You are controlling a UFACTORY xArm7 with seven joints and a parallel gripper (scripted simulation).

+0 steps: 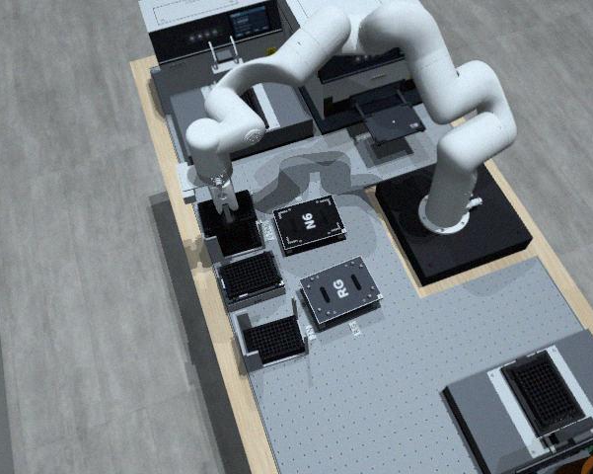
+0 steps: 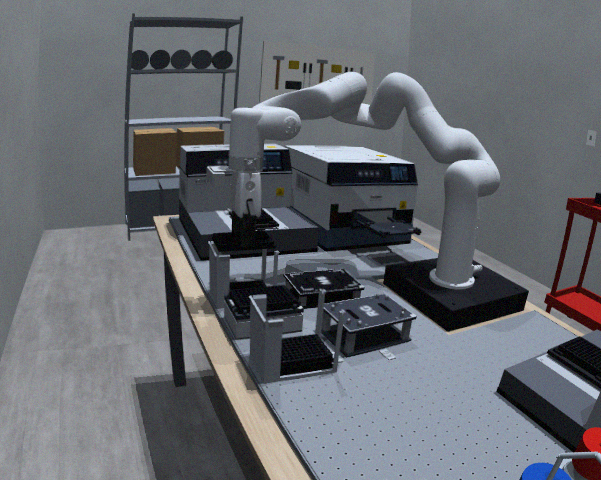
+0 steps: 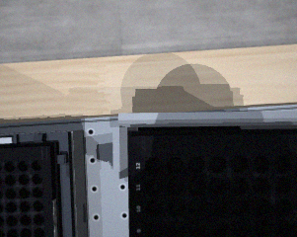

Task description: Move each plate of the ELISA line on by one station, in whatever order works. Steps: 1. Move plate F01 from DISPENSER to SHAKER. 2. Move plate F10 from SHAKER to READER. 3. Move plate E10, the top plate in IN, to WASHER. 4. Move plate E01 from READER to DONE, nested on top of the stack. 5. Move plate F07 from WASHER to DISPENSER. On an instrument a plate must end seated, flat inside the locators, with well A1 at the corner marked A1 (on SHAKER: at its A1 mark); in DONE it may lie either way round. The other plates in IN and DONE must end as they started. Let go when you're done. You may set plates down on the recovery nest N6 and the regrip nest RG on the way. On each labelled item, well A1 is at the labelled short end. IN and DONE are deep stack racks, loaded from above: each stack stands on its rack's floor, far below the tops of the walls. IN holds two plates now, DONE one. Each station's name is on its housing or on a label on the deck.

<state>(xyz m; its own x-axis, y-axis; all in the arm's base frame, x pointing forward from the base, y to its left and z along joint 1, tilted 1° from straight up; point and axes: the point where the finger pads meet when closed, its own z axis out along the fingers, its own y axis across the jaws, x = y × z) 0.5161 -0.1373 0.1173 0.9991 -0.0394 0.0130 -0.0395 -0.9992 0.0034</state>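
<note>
Right now the done label is 90 mm behind my hand and 150 mm below it. The rest, counted from my hand: regrip nest RG: 200 mm behind, 250 mm to the left, 100 mm below; then recovery nest N6: 190 mm behind, 40 mm to the left, 120 mm below.
</note>
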